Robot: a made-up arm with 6 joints. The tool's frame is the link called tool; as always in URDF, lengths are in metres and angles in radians. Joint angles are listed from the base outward.
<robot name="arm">
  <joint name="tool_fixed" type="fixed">
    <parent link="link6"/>
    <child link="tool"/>
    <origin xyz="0 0 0" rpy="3.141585 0 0"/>
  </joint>
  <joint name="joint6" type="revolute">
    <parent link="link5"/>
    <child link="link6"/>
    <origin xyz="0.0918 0 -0.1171"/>
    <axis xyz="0 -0.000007 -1"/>
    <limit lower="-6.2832" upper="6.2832"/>
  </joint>
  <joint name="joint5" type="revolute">
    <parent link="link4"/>
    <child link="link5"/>
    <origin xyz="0 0 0"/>
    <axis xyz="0 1 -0.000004"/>
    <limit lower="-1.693" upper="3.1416"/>
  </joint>
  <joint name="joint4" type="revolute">
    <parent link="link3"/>
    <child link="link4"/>
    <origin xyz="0.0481 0 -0.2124"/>
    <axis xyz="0 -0.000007 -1"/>
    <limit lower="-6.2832" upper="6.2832"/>
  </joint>
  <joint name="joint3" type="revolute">
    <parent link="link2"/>
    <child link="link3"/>
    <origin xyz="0.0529 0 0.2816"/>
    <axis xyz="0 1 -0.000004"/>
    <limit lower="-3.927" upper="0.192"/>
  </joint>
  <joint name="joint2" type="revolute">
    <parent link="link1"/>
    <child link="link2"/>
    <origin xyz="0 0 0"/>
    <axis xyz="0 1 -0.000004"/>
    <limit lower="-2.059" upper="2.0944"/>
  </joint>
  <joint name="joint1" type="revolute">
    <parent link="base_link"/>
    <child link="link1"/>
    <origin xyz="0 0 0.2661"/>
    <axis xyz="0 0 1"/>
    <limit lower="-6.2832" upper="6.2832"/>
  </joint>
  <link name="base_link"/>
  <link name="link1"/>
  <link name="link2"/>
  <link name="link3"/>
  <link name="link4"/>
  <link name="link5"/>
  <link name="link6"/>
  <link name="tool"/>
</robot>
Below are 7 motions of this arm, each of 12 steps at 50 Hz.
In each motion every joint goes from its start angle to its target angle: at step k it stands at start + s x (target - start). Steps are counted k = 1, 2, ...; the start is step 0. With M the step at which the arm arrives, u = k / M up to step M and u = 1 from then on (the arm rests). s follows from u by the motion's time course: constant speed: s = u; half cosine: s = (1 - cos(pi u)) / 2; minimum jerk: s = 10 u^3 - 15 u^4 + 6 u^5.
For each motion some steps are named. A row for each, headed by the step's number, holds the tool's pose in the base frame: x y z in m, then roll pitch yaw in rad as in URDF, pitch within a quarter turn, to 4 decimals.
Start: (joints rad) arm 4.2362 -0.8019 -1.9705 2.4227 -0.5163 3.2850
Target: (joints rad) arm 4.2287 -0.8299 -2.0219 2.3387 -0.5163 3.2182
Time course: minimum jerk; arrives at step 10
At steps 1, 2, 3, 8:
1: -0.0728 0.0568 0.7308 0.1980 -0.8079 0.3656
2: -0.0724 0.0584 0.7313 0.1992 -0.8033 0.3583
3: -0.0716 0.0619 0.7323 0.2014 -0.7937 0.3428
8: -0.0651 0.0881 0.7389 0.2085 -0.7251 0.2330

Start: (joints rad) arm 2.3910 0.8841 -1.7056 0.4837 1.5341 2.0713
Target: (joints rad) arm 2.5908 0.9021 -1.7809 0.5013 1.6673 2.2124
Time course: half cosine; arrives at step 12
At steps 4, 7, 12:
4: -0.3724 0.2424 0.1575 2.2891 -0.0421 0.1616
7: -0.3908 0.2108 0.1612 2.2603 -0.0822 0.2181
12: -0.4060 0.1787 0.1649 2.2335 -0.1229 0.2761

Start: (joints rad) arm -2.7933 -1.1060 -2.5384 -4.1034 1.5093 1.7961
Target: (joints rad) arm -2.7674 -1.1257 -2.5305 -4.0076 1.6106 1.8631
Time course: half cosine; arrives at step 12
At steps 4, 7, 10, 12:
4: 0.4812 0.0805 0.6524 -1.8321 -0.1680 -2.1563
7: 0.4851 0.0867 0.6430 -1.8839 -0.1394 -2.1288
10: 0.4879 0.0919 0.6353 -1.9251 -0.1171 -2.1086
12: 0.4885 0.0931 0.6336 -1.9343 -0.1123 -2.1043

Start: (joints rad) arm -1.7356 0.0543 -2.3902 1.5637 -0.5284 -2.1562
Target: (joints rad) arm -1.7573 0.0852 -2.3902 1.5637 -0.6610 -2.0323
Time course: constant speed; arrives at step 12
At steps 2, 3, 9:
2: -0.1756 -0.2006 0.7616 0.1468 -0.9320 0.5155
3: -0.1765 -0.2004 0.7600 0.1280 -0.9409 0.5269
9: -0.1818 -0.1985 0.7501 0.0046 -0.9885 0.6042

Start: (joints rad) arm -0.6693 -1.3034 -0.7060 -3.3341 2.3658 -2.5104
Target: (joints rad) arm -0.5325 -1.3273 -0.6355 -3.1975 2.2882 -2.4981
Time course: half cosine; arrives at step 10
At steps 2, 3, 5, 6, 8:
2: -0.1131 0.1204 0.6481 1.1169 0.7128 -2.6698
3: -0.1147 0.1158 0.6479 1.0929 0.7186 -2.6649
5: -0.1182 0.1033 0.6472 1.0284 0.7330 -2.6528
6: -0.1197 0.0966 0.6467 0.9939 0.7400 -2.6469
8: -0.1215 0.0857 0.6456 0.9374 0.7504 -2.6378

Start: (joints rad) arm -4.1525 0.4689 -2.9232 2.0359 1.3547 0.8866
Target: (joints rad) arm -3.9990 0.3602 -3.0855 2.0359 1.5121 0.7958
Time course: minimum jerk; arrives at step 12
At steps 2, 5, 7, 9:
2: -0.2367 0.2141 0.8055 -1.1176 -0.0130 2.3663
5: -0.2281 0.1676 0.8188 -1.1764 -0.1337 2.4328
7: -0.2154 0.1229 0.8284 -1.2382 -0.2515 2.5047
9: -0.2025 0.0887 0.8335 -1.2911 -0.3436 2.5669

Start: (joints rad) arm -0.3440 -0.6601 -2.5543 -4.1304 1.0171 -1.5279
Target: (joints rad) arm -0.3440 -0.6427 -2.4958 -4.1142 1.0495 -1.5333
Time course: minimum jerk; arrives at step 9
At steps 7, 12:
7: -0.1794 0.1130 0.8733 1.0483 -0.0306 -2.8697
12: -0.1773 0.1125 0.8738 1.0474 -0.0350 -2.8687

